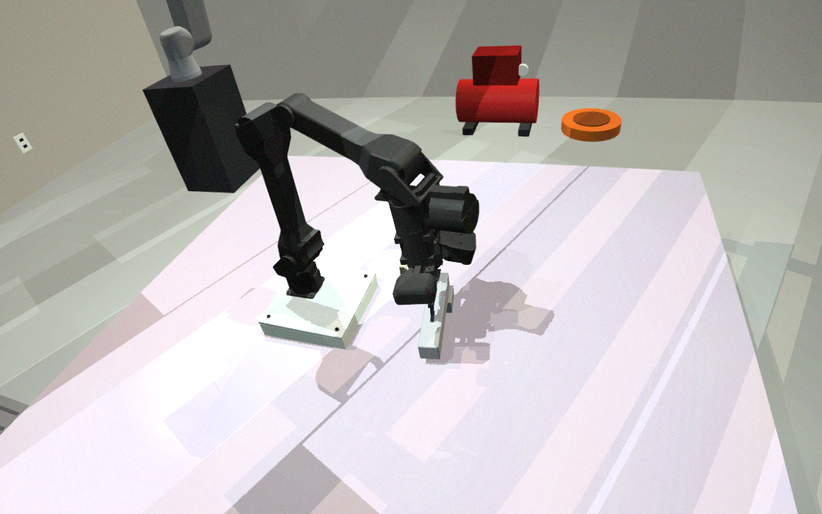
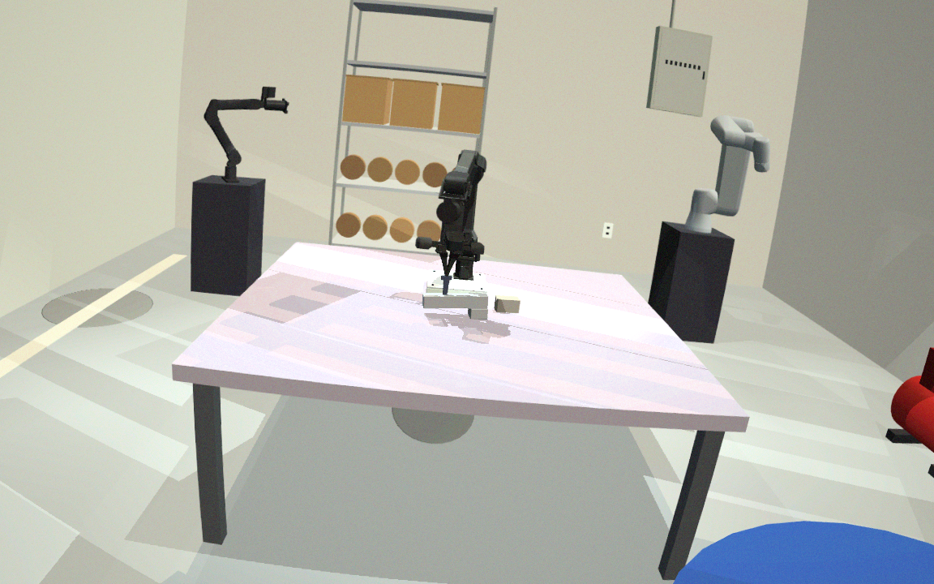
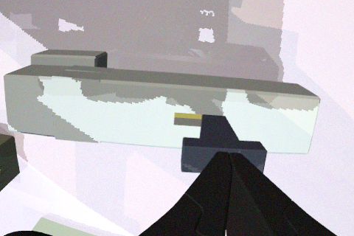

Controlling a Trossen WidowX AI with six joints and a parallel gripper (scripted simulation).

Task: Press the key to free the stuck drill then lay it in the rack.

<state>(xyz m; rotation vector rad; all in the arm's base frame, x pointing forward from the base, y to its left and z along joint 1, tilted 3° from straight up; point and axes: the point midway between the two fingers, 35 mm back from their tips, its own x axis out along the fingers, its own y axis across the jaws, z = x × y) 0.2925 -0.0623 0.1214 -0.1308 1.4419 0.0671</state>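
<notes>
Now: the drill 70 mm below my gripper tip, 60 mm to the left of it and 10 mm behind it. Also, from my gripper tip: dark blue key (30 mm below); then rack (190 mm to the left, 100 mm below, 100 mm behind); then pale housing block (80 mm below, 40 mm to the left, 10 mm behind).
</notes>
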